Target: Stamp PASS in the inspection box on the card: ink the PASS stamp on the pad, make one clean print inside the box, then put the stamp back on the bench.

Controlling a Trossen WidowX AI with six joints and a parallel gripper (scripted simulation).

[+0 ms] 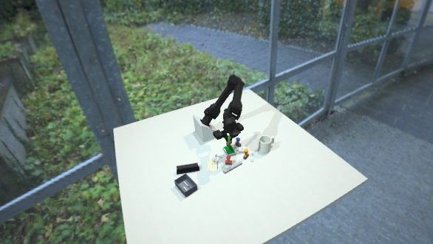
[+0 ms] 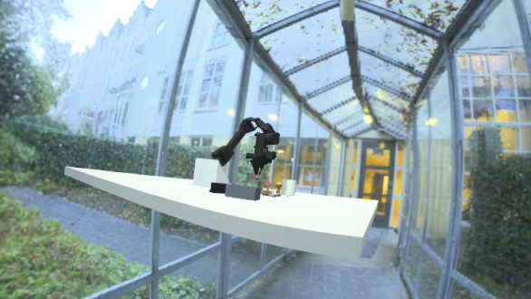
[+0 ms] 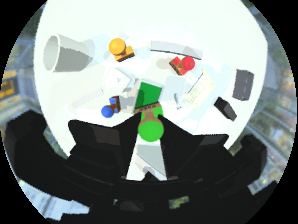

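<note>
Right now the pale yellow card is 70 mm ahead of my gripper tip, 140 mm to the right of it and 90 mm below it. Round my gripper tip: green-knobbed stamp (right at my gripper tip); then red-knobbed stamp (100 mm ahead, 50 mm to the right, 70 mm below); then green ink pad (90 mm below).
</note>
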